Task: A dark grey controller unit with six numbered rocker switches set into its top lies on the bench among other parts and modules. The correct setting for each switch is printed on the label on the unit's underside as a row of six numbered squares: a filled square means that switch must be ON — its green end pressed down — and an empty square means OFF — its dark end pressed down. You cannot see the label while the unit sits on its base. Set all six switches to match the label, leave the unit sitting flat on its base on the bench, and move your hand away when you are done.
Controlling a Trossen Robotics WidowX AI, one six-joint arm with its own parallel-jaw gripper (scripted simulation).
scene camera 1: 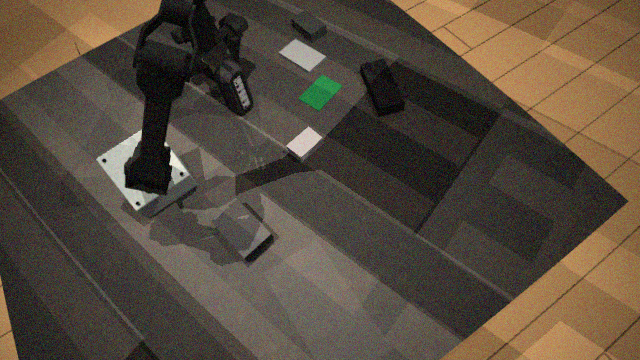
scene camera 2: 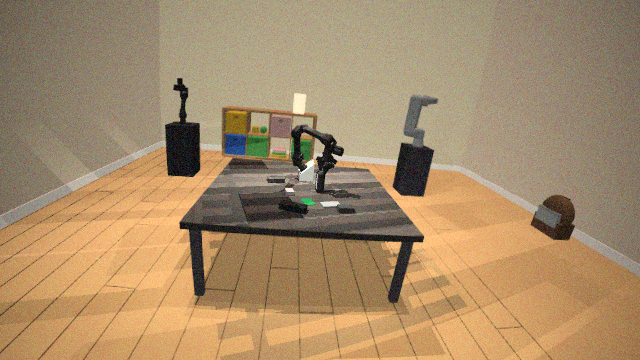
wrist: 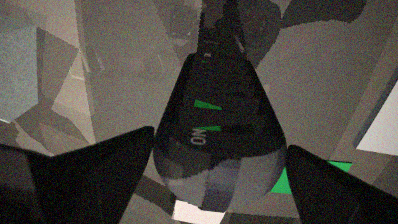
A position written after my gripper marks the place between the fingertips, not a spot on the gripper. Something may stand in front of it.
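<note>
My gripper (scene camera 1: 226, 72), (wrist: 220, 144). Long dark block (scene camera 1: 382, 88), out of frame in the wrist view. Green plate (scene camera 1: 323, 89). Light grey plate (scene camera 1: 305, 57).
</note>
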